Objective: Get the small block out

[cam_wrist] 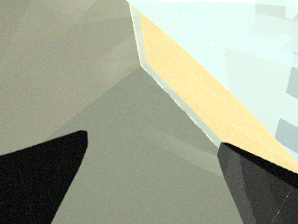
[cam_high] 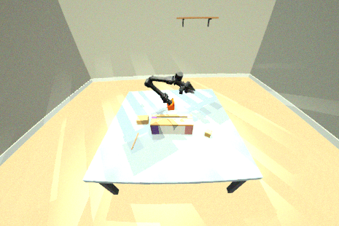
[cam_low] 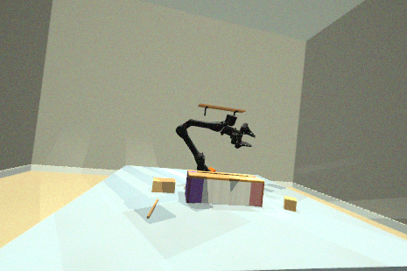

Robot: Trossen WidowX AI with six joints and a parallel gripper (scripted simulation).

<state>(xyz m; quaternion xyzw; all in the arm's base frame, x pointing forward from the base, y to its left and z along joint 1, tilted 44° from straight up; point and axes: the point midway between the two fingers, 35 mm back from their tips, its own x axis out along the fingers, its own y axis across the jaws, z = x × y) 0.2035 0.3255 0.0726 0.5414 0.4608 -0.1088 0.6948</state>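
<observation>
My gripper tip is 26 cm above the box, 23 cm to the left of it and 9 cm short of it. From my gripper tip the other things lie so: tan block 25 cm to the right, 24 cm below, 10 cm ahead; thin yellow stick 58 cm to the right, 32 cm below, 24 cm ahead.
</observation>
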